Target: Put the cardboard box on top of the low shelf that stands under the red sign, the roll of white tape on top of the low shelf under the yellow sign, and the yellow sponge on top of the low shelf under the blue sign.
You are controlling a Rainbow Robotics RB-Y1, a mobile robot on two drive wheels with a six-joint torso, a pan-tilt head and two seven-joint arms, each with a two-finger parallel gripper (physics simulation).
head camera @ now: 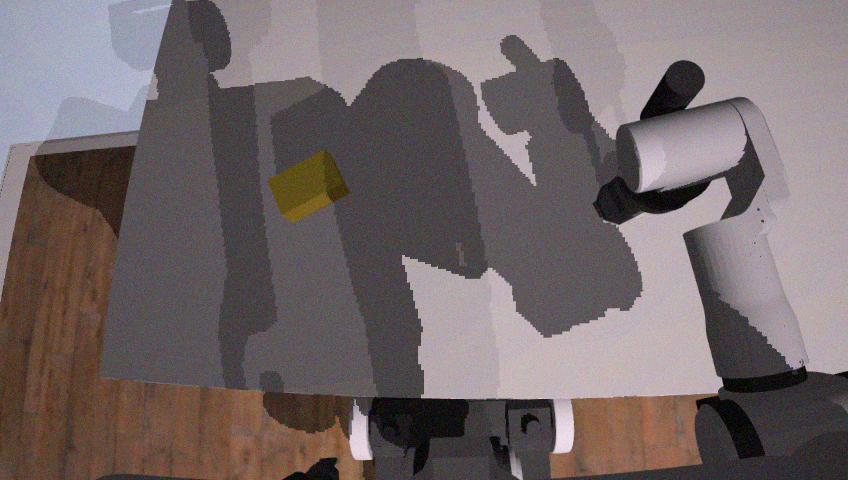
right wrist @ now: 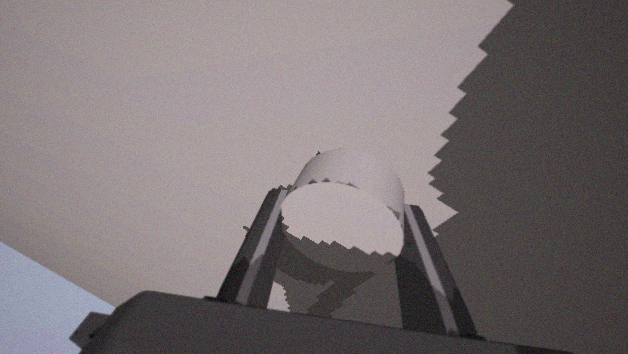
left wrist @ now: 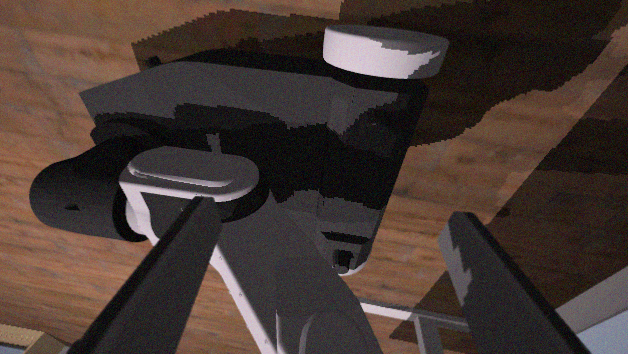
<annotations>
my right gripper: head camera 627, 201; right wrist 341, 211; not seen in the left wrist view (out of frame)
yellow sponge: head camera 316, 182; not seen in the right wrist view (out of frame); not seen in the left wrist view (out of frame)
</annotations>
